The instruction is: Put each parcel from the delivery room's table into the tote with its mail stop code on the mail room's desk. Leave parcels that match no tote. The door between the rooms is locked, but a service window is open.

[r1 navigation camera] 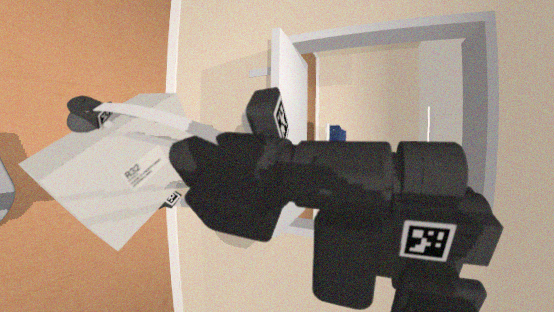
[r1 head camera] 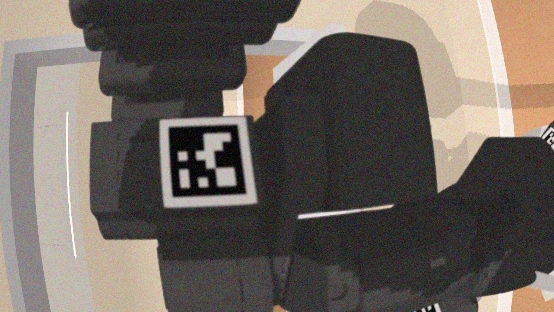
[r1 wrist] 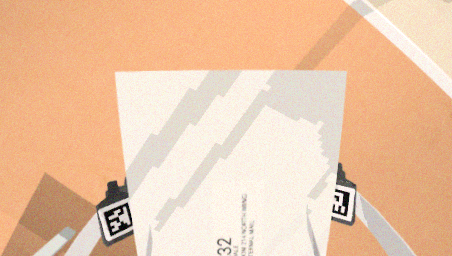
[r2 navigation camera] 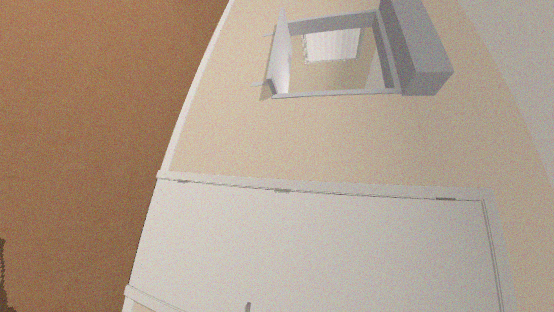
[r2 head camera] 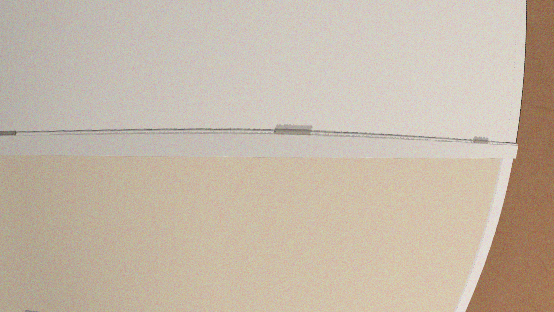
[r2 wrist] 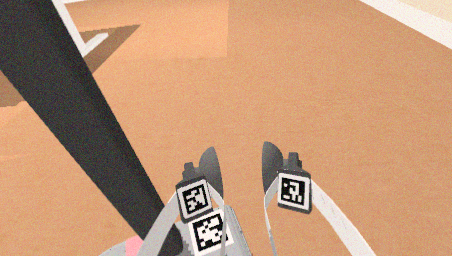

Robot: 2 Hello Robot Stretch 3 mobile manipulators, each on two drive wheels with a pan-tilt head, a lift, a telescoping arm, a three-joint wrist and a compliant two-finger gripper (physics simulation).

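Observation:
The r1 gripper (r1 navigation camera: 127,158) (r1 wrist: 230,208) is shut on a flat-faced white parcel (r1 navigation camera: 95,200) (r1 wrist: 225,125), one finger at each side. The label reads R32 in the r1 navigation view; part of it shows in the r1 wrist view. The parcel is held above the orange-brown floor, on the near side of the wall with the service window (r1 navigation camera: 478,100) (r1 head camera: 21,175) (r2 navigation camera: 335,94). Part of a blue tote (r1 navigation camera: 337,133) shows through the window; its code cannot be read. The r2 gripper (r2 wrist: 241,168) is open, with no parcel between its fingers, above the floor.
A white shelf (r1 navigation camera: 290,75) (r2 navigation camera: 281,55) juts from the window opening. r1's dark arm and wrist (r1 head camera: 210,230) cover much of its head view. The closed white door (r2 head camera: 250,65) (r2 navigation camera: 325,240) stands near r2. A grey box (r2 navigation camera: 425,50) projects beside the window.

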